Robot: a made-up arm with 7 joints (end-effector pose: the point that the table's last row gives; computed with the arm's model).
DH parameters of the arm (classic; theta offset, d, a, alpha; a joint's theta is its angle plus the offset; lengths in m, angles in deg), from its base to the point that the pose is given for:
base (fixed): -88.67 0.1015 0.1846 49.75
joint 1: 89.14 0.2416 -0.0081 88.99
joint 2: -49.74 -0.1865 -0.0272 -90
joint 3: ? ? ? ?
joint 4: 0 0.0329 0.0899 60.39
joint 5: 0.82 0.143 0.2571 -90
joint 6: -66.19 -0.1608 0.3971 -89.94
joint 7: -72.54 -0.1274 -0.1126 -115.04
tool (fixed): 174.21 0.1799 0 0
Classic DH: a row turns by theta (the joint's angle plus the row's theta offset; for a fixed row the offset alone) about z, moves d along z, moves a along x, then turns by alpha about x.
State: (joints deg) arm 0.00 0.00 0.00 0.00 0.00 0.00 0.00
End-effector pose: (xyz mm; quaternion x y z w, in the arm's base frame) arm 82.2 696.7 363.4 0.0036 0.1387 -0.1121 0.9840
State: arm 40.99 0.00 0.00 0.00 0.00 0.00 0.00
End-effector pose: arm -331.1 644.3 -126.1 -0.2902 0.0947 0.0806 0.9488
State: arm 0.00 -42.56 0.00 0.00 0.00 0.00 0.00
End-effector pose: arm 87.4 696.7 153.0 -0.0374 0.4864 -0.1057 0.8665
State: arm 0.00 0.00 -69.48 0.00 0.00 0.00 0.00
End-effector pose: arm 545.5 -33.3 363.4 0.0820 0.1120 -0.6528 0.7447
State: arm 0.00 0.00 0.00 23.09 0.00 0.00 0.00
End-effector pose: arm -16.8 967.4 182.4 -0.1817 0.1192 -0.0367 0.9754
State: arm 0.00 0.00 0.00 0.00 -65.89 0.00 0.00
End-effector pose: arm 150.5 241.2 363.4 0.0785 0.1145 -0.6292 0.7648
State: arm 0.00 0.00 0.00 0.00 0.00 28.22 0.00
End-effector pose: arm 82.1 957.2 286.2 -0.2364 0.1072 -0.1425 0.9551
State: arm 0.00 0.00 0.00 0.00 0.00 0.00 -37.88
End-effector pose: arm -25.5 725.0 427.8 0.0188 -0.1605 0.0240 0.9866
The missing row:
joint 3: 89.18 -0.6041 0.3283 -60.39
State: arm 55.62 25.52 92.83 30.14 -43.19 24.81 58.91
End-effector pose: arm -885.3 -578.5 -377.7 -0.6260 -0.2421 0.2086 0.7113
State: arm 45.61 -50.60 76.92 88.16 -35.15 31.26 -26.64
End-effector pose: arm -1756.6 -523.4 473.0 -0.2676 -0.2725 0.8391 0.3874
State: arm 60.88 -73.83 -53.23 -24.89 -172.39 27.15 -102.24
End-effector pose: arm -487.0 -129.6 461.7 0.6656 0.0812 0.6820 0.2920
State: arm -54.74 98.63 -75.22 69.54 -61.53 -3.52 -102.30
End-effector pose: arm 172.3 -662.0 1328.0 -0.4844 -0.2301 -0.8220 0.1915
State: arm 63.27 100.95 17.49 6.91 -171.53 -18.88 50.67
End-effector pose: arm -150.3 -230.2 -347.7 0.8567 0.2611 -0.0314 0.4438
